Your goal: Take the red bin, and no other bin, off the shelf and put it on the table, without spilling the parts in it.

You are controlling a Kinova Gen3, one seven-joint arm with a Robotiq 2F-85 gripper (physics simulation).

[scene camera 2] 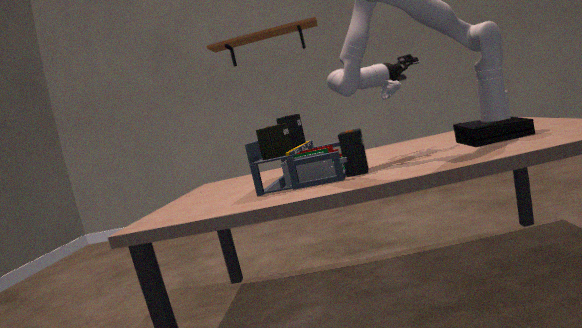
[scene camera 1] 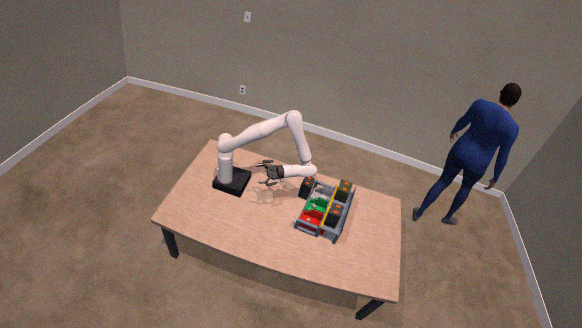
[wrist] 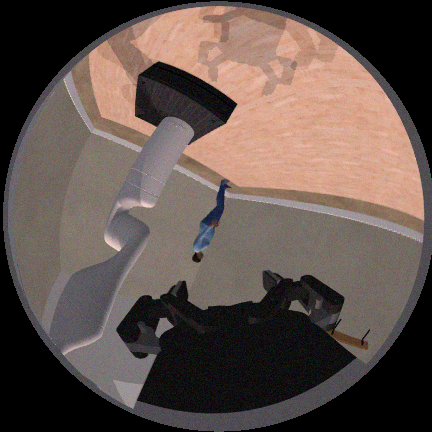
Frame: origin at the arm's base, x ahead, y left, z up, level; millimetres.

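Seen in the pictures: gripper, fingertip midpoint: [scene camera 2: 411, 68] [scene camera 1: 256, 173] [wrist: 224, 284]; arm's base, link origin: [scene camera 2: 494, 119] [scene camera 1: 225, 178] [wrist: 177, 127].
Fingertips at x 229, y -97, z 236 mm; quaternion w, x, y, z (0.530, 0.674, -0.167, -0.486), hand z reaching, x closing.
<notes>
Pixels of each thing's top centre, then the offset from my fingertips to it. Level surfaces: height alone.
- green bin, top centre: [scene camera 2: 315, 151] [scene camera 1: 321, 204] dx +400, dy +122, dz -212 mm
- light grey bin, top centre: [scene camera 2: 310, 156] [scene camera 1: 326, 192] dx +411, dy +234, dz -212 mm
- table, surface height: dz -294 mm
- yellow strip, top centre: [scene camera 1: 330, 204] dx +449, dy +117, dz -182 mm
- dark box, top centre: [scene camera 2: 349, 130] [scene camera 1: 308, 180] dx +277, dy +241, dz -162 mm
The red bin [scene camera 1: 312, 218] [scene camera 2: 327, 148] sits in the low grey-blue shelf [scene camera 1: 307, 231] [scene camera 2: 257, 177], at the end nearest the table's front edge in scene camera 1. Small parts seem to lie in it, too small to tell clearly. A green bin [scene camera 1: 316, 204] is beside it, then a light grey bin [scene camera 1: 323, 191]. The shelf stands on the table [scene camera 1: 225, 220] [scene camera 2: 200, 200] [wrist: 325, 125]. My gripper [scene camera 1: 260, 173] [scene camera 2: 410, 69] [wrist: 224, 284] is open and empty, high above the table between the robot base and shelf, and points away from the shelf. The red bin does not show in the wrist view.
Dark boxes [scene camera 1: 344, 190] [scene camera 1: 335, 215] stand on the shelf's raised rear part, behind a yellow strip [scene camera 1: 328, 207]. Another dark box [scene camera 1: 306, 188] [scene camera 2: 353, 152] stands on the table against the shelf. The black robot base [scene camera 1: 232, 182] is beyond my gripper. A person [scene camera 1: 482, 135] stands beyond the table.
</notes>
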